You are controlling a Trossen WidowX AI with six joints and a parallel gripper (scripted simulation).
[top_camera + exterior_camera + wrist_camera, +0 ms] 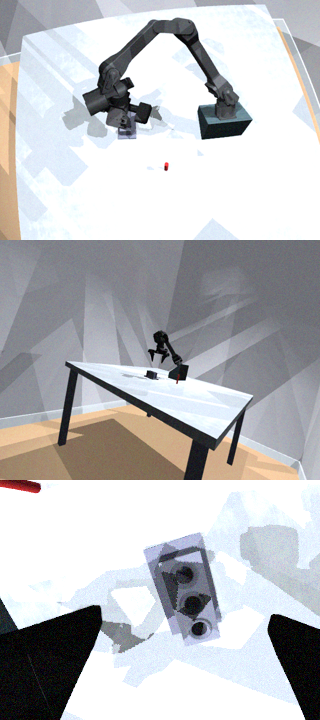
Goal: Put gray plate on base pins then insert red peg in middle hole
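Right now the red peg is 120 mm behind my gripper tip, 170 mm to the left of it and 110 mm below it. Also, from my gripper tip: gray plate (30 mm to the right, 100 mm below); then base (30 mm to the right, 140 mm below).
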